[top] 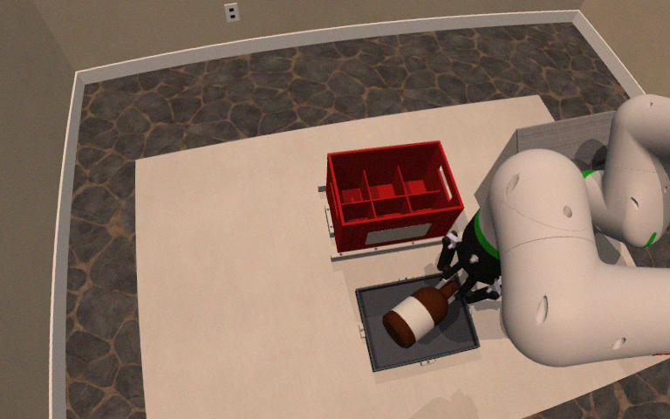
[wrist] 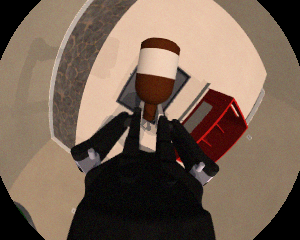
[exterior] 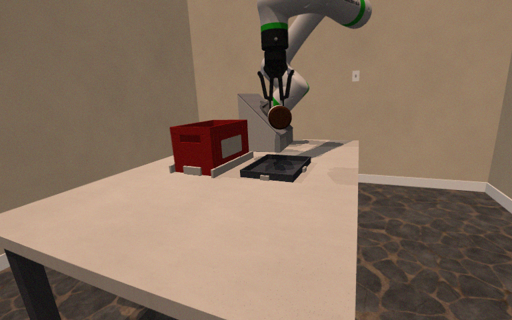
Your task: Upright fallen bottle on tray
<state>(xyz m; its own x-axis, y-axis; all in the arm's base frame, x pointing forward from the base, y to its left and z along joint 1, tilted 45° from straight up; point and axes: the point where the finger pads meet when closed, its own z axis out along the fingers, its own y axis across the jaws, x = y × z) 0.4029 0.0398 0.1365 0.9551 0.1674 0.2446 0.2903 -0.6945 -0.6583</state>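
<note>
The brown bottle lies 50 mm ahead of my hand, 20 mm to the left of it and 20 mm below it. From my hand the other things lie so: red crate 10 mm behind, 270 mm to the right, 140 mm below; then dark grey tray 20 mm ahead, 210 mm below.
</note>
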